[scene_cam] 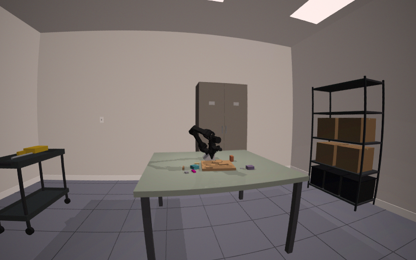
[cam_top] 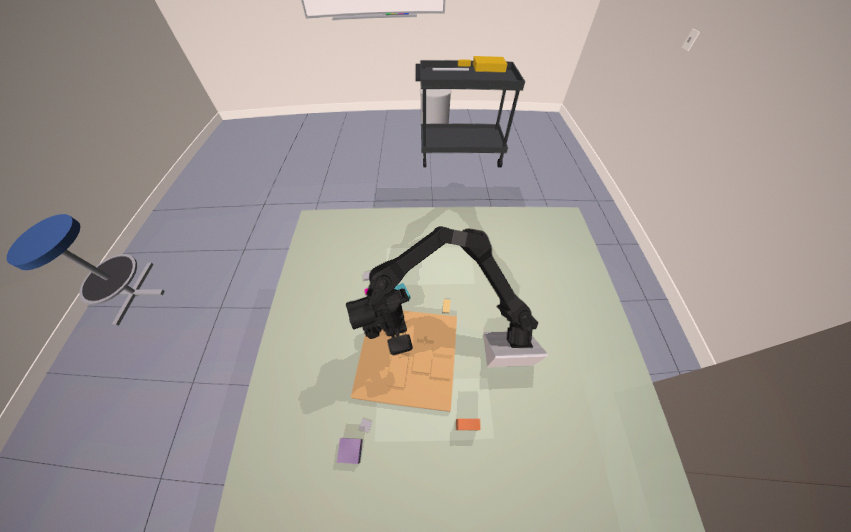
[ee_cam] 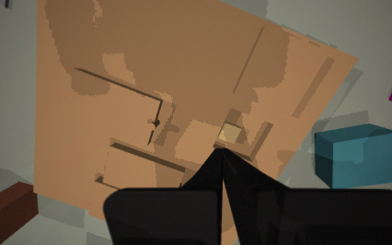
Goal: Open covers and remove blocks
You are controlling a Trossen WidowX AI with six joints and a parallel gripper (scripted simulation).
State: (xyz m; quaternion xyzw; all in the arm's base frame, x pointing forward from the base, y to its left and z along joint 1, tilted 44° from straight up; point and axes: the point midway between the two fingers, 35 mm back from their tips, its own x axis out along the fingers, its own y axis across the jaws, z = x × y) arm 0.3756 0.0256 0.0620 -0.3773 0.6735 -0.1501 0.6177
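Now: the orange block 250 mm to the left of my gripper tip, 220 mm behind it and 50 mm below it. The rest, counted from my gripper tip: orange stick: 260 mm to the right, 70 mm below, 20 mm ahead; then magenta bar: 180 mm to the right, 110 mm ahead, 70 mm below; then teal block: 160 mm to the right, 70 mm below, 10 mm ahead.
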